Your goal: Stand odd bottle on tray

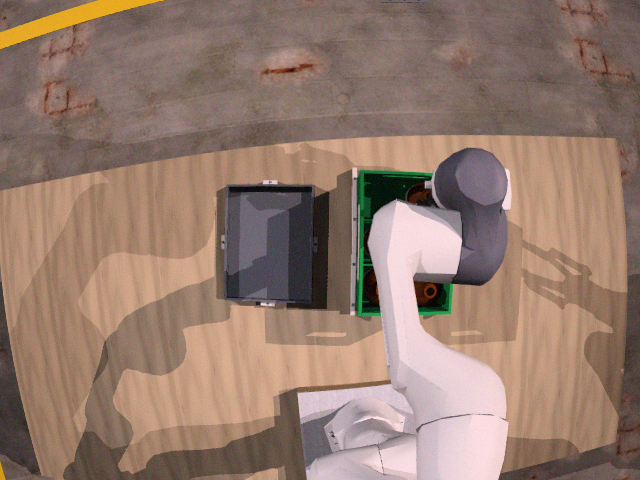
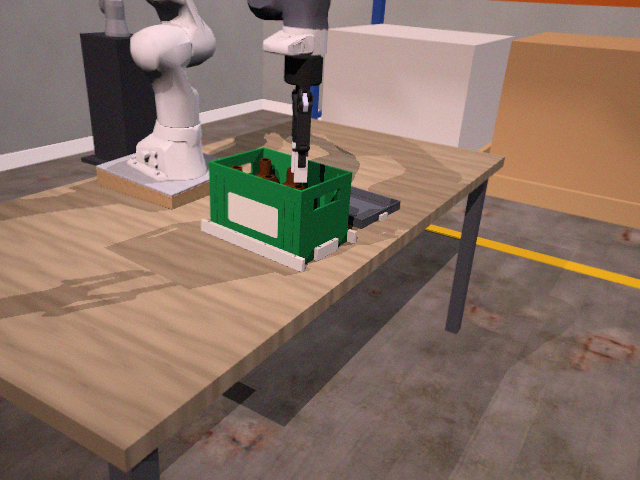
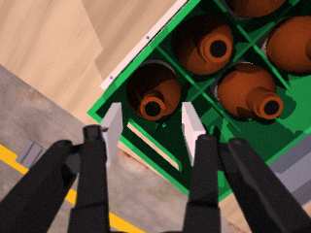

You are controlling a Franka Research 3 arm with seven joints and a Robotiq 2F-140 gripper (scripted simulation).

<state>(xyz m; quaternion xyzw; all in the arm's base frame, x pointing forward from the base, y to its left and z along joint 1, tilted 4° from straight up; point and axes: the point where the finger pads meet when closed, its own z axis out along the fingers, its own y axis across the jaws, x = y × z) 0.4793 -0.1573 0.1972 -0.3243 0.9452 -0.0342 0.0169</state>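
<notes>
The brown bottle is 130 mm below my hand. Also, from my hand: dark grey tray 330 mm to the left, 200 mm below, 60 mm behind; then green crate 130 mm below, 80 mm behind, 60 mm to the left.
</notes>
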